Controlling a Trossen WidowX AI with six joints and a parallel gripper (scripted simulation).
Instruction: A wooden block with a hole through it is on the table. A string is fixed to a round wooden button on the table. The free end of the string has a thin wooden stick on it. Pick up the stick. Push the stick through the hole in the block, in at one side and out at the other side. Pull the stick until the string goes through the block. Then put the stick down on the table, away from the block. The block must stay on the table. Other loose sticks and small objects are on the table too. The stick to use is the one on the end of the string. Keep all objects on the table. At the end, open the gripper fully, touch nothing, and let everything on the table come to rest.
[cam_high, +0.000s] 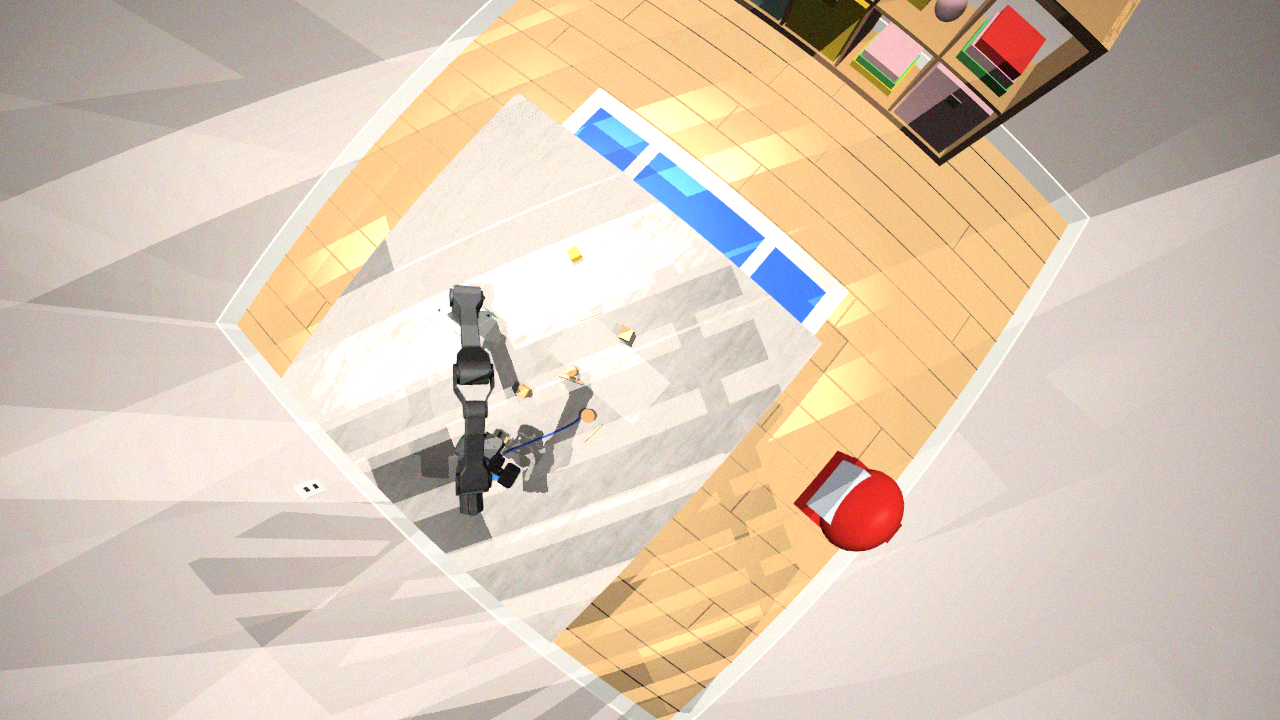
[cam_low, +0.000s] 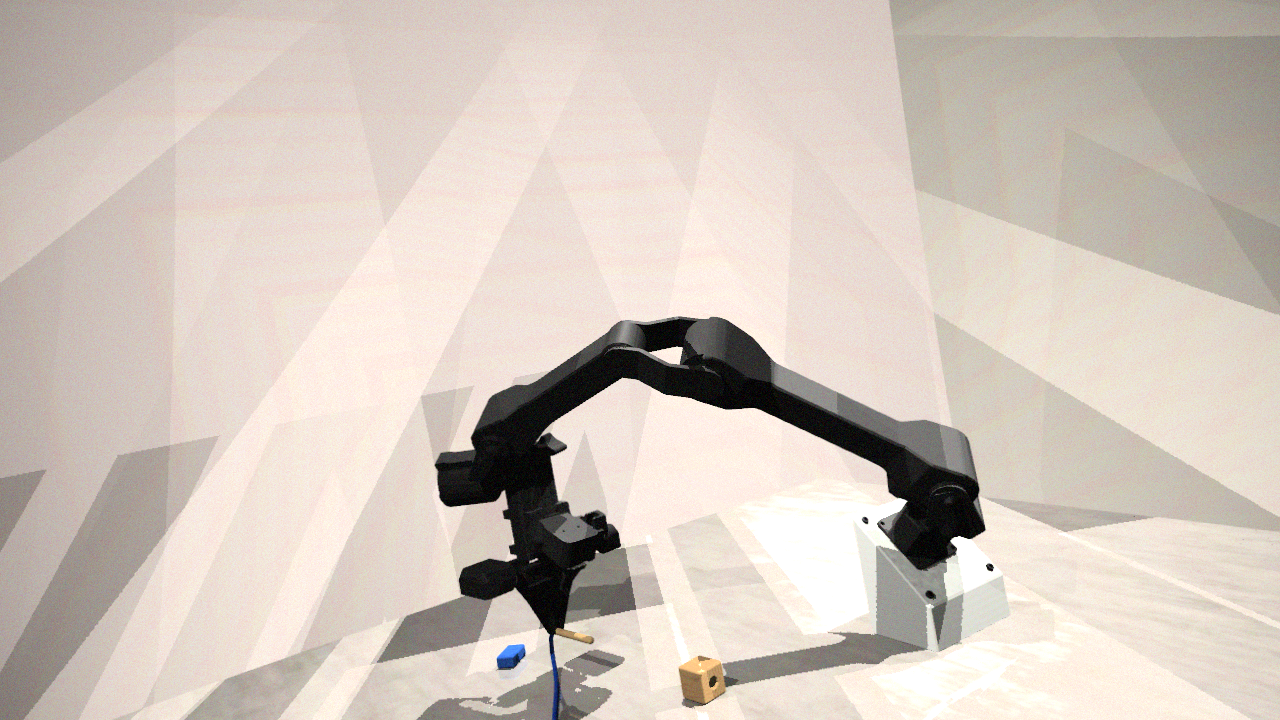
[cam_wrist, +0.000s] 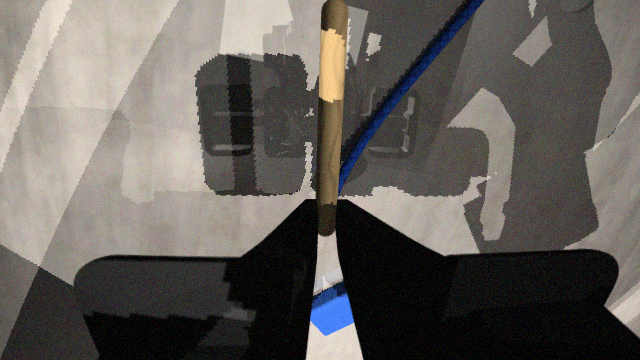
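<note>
Right now the blue piece is 20 mm ahead of my gripper tip, 80 mm to the right of it and 40 mm below it. Round my gripper tip: yellow cube: 190 mm behind, 610 mm to the left, 30 mm below; wooden cylinder: 20 mm ahead, 330 mm to the left, 30 mm below; round button: 140 mm ahead, 250 mm to the left, 40 mm below.
</note>
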